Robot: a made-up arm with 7 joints. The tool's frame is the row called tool. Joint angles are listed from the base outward. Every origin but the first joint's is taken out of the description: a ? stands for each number. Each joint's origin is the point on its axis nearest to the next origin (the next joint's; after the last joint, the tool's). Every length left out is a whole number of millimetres.
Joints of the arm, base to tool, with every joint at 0 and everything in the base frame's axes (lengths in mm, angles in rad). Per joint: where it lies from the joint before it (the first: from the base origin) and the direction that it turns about. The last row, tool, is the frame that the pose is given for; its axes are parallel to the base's.
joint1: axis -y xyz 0 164 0
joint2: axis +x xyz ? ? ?
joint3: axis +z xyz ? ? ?
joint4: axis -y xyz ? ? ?
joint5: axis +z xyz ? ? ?
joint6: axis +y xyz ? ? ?
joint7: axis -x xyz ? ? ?
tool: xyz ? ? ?
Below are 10 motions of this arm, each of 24 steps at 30 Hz.
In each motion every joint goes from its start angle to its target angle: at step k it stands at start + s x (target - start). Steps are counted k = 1, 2, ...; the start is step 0. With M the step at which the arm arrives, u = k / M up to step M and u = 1 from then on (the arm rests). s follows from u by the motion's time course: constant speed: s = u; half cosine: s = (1 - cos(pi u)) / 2; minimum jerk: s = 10 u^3 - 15 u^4 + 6 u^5.
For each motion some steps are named. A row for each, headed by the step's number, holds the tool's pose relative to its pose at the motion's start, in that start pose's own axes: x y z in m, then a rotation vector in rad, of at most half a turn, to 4 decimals.
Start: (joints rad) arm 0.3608 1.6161 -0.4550 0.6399 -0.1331 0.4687 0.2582
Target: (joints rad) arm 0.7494 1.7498 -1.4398 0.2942 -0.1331 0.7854 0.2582
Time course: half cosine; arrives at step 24
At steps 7, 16, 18, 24:
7: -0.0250 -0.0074 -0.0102 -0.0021 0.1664 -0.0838
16: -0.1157 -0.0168 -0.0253 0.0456 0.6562 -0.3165
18: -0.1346 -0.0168 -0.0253 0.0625 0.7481 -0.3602
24: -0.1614 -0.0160 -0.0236 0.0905 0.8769 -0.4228

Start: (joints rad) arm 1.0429 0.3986 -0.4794 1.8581 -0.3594 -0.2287 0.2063
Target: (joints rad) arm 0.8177 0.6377 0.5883 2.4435 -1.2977 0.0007 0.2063
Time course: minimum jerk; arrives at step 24
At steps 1, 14, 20, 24:
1: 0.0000 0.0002 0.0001 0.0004 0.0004 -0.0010
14: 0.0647 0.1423 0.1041 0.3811 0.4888 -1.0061
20: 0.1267 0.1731 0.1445 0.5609 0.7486 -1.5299
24: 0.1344 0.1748 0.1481 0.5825 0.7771 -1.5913

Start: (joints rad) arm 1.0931 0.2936 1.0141 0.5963 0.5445 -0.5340 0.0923
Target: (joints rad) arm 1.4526 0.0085 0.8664 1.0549 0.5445 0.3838 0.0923
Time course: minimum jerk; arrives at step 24
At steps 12, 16, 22, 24:
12: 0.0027 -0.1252 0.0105 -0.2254 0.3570 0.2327
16: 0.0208 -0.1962 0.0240 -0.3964 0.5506 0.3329
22: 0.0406 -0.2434 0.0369 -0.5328 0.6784 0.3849
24: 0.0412 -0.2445 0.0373 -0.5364 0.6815 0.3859

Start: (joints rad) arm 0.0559 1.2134 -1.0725 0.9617 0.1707 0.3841 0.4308
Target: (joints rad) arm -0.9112 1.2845 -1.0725 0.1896 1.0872 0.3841 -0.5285
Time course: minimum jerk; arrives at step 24
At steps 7, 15, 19, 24:
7: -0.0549 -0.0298 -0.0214 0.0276 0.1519 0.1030
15: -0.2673 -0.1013 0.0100 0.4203 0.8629 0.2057
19: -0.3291 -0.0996 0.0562 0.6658 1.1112 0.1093
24: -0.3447 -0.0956 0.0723 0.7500 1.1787 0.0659

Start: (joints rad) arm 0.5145 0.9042 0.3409 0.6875 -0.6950 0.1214 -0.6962
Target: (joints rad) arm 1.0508 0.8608 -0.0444 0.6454 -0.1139 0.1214 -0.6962
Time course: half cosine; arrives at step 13
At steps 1, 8, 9, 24:
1: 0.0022 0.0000 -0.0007 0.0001 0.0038 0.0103
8: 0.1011 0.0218 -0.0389 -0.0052 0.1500 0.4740
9: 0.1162 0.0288 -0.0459 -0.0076 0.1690 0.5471
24: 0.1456 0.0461 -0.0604 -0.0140 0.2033 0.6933

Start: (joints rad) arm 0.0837 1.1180 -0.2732 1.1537 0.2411 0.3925 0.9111
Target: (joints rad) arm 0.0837 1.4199 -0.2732 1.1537 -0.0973 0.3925 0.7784
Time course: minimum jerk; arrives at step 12
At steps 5, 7, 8, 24:
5: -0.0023 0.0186 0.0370 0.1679 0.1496 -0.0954
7: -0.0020 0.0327 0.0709 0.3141 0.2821 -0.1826
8: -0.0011 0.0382 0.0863 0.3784 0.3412 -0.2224
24: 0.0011 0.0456 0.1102 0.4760 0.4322 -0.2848

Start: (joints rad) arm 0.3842 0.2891 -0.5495 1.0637 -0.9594 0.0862 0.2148
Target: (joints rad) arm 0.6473 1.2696 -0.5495 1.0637 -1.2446 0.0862 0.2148
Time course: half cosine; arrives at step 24
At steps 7, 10, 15, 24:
7: -0.0790 0.0300 0.0199 0.0283 0.1652 -0.1783
10: -0.1444 0.0635 0.0492 0.0483 0.3189 -0.3311
15: -0.2440 0.1347 0.1308 0.0680 0.6157 -0.5921
24: -0.3075 0.2054 0.2389 0.0601 0.9192 -0.8161

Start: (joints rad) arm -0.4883 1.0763 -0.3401 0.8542 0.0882 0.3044 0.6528
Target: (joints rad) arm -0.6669 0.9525 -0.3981 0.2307 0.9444 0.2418 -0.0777
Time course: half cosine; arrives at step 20
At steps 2, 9, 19, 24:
2: -0.0046 -0.0011 -0.0023 0.0074 0.0015 0.0234
9: -0.0821 -0.0244 -0.0294 0.1815 0.0919 0.4030
19: -0.1954 -0.0714 -0.0294 0.5902 0.4230 0.8840
24: -0.1965 -0.0719 -0.0292 0.5955 0.4277 0.8884

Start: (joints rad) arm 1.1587 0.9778 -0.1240 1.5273 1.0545 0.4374 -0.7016
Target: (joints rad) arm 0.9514 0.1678 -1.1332 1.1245 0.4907 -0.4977 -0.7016
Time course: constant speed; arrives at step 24
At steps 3, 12, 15, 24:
3: -0.0613 -0.0357 -0.0007 -0.0458 0.0326 -0.0207
12: -0.2300 -0.1404 0.0691 -0.2910 0.0673 -0.0686
15: -0.2753 -0.1708 0.1125 -0.4078 0.0600 -0.0642
24: -0.3646 -0.2378 0.2770 -0.8366 -0.0041 0.0609

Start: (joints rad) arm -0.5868 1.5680 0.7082 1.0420 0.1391 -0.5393 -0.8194
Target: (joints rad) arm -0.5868 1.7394 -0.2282 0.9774 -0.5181 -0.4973 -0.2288
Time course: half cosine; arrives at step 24
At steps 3, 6, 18, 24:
3: -0.0004 -0.0049 0.0040 -0.0710 -0.0165 -0.0206
6: -0.0018 -0.0173 0.0160 -0.2729 -0.0644 -0.0805
18: -0.0236 -0.0423 0.1071 -1.5641 -0.4052 -0.5364
24: -0.0304 -0.0350 0.1247 -1.8209 -0.4845 -0.6506

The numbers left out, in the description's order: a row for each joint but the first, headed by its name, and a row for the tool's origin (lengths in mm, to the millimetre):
joint2: 0 0 0
joint3: 0 0 -283
joint4: 0 0 0
joint5: 0 0 -267
joint6: 0 0 0
joint7: 0 0 0
tool: 0 0 0

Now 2 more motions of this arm.
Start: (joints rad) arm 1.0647 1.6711 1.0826 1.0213 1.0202 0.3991 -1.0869
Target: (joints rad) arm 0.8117 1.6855 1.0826 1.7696 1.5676 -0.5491 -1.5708
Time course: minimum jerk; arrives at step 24
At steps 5, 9, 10, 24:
5: 0.0032 -0.0052 0.0128 -0.0259 -0.0262 0.0696
9: 0.0106 -0.0186 0.0565 -0.1126 -0.0648 0.2983
10: 0.0120 -0.0217 0.0718 -0.1421 -0.0613 0.3745
24: 0.0048 -0.0144 0.2130 -0.3630 0.3421 0.9250

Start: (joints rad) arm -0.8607 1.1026 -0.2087 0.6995 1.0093 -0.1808 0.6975
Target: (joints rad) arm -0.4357 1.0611 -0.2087 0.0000 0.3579 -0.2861 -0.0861
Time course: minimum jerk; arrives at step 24
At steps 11, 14, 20, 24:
11: -0.0046 0.0375 0.0224 0.5127 0.1150 -0.1413
14: -0.0109 0.0502 0.0362 0.7679 0.1866 -0.2090
20: -0.0230 0.0577 0.0543 1.0718 0.2948 -0.2979
24: -0.0246 0.0579 0.0562 1.1032 0.3079 -0.3083

